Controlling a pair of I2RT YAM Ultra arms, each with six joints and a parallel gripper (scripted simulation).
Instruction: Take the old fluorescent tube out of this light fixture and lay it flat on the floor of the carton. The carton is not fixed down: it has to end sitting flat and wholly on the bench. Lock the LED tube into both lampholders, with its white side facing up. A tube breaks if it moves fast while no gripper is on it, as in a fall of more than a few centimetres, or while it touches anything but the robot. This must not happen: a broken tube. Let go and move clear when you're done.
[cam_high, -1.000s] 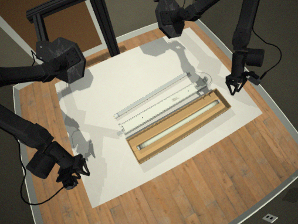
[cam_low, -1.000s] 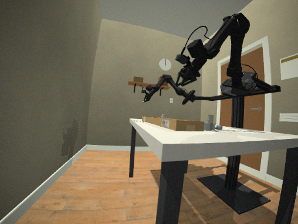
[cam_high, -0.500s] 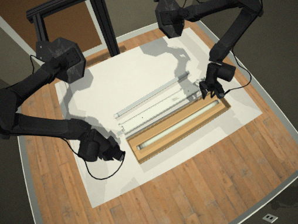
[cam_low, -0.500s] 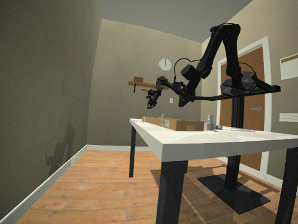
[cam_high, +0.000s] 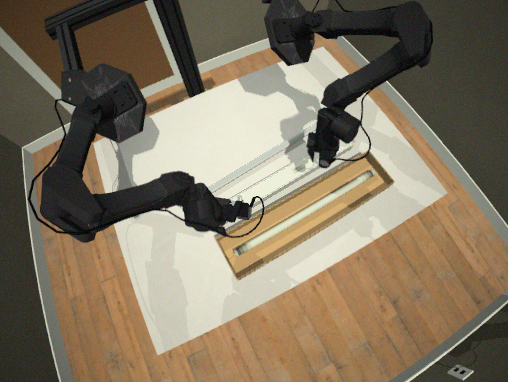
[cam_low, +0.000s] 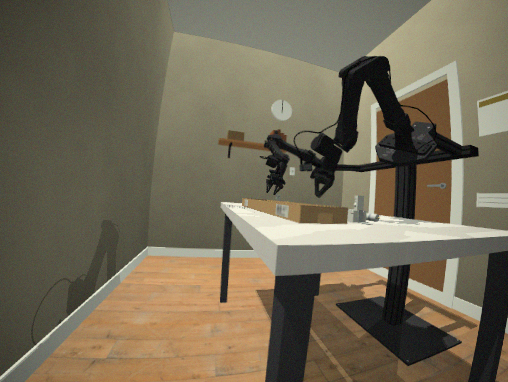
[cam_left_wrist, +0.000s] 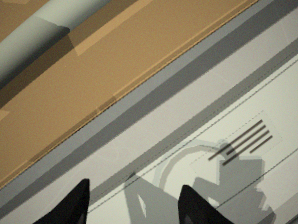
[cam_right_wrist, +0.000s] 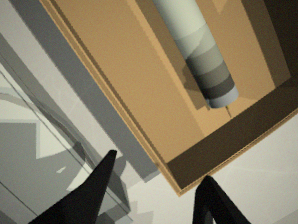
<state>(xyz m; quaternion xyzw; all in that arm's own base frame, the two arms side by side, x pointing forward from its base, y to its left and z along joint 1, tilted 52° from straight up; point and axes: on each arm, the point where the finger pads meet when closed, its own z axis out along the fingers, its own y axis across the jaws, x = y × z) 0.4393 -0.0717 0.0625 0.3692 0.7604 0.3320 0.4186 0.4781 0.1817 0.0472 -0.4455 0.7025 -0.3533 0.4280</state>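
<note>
The LED tube lies 23 cm to the left of my right hand, 20 cm behind it and 8 cm below it. Round my right hand: brown carton 28 cm to the left, 7 cm below, 7 cm ahead; old fluorescent tube 28 cm to the left, 7 cm below, 6 cm ahead.
My left hand is 140 mm past the LED tube, 160 mm to the left of it and 70 mm above it. Round my left hand: brown carton: 130 mm ahead, 110 mm to the right, 60 mm below; then old fluorescent tube: 120 mm ahead, 110 mm to the right, 70 mm below.
</note>
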